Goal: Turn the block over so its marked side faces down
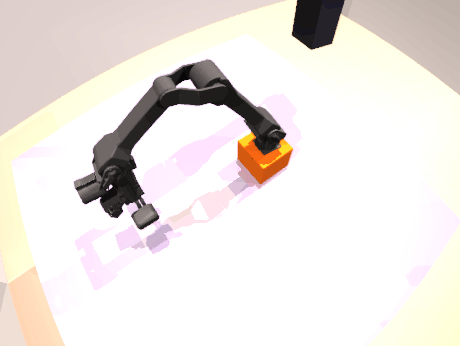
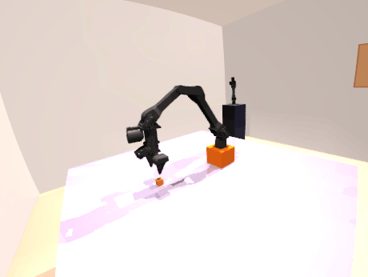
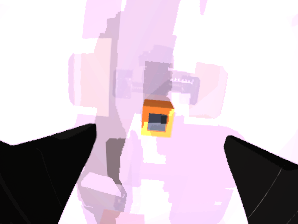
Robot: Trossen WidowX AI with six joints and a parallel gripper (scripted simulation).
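Now: the orange block 60 mm below my gripper tip and 10 mm behind it.
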